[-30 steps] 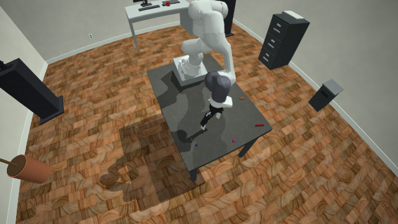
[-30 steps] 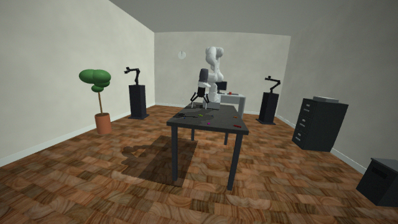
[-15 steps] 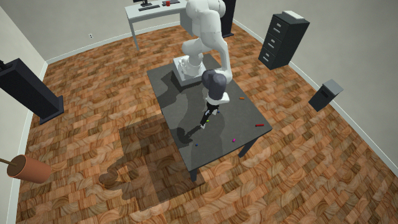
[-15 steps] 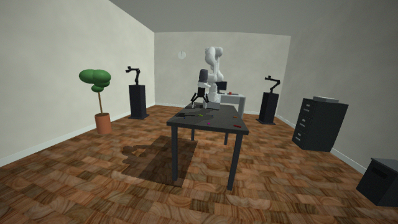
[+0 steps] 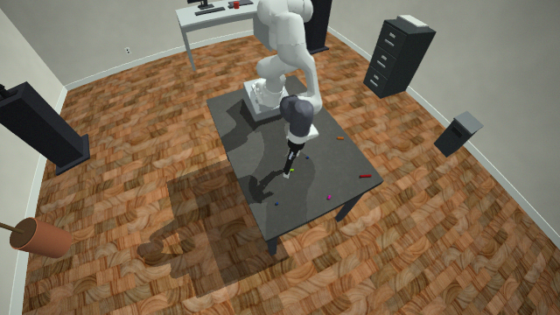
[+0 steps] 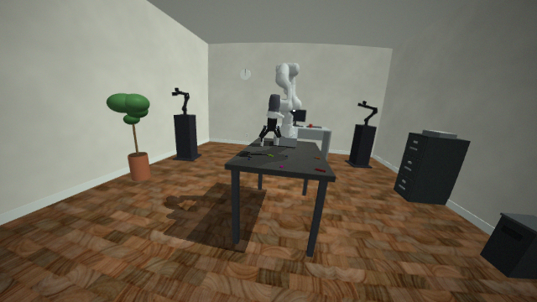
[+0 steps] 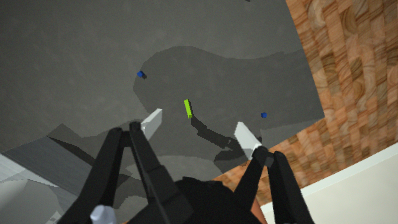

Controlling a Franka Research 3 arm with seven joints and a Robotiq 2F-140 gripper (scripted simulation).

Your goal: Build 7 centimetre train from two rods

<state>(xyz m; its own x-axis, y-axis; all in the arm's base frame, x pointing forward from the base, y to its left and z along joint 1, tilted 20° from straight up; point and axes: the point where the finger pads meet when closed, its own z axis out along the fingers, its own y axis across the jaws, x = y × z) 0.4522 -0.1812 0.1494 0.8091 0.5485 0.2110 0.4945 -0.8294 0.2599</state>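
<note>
Now: the lime rod 10 cm below my hand, 3 cm behind it and 1 cm to the left of it. Round my hand: magenta rod: 23 cm ahead, 10 cm below, 9 cm to the left; then orange rod: 43 cm to the left, 10 cm below, 3 cm behind; then red rod: 36 cm to the left, 26 cm ahead, 10 cm below.
</note>
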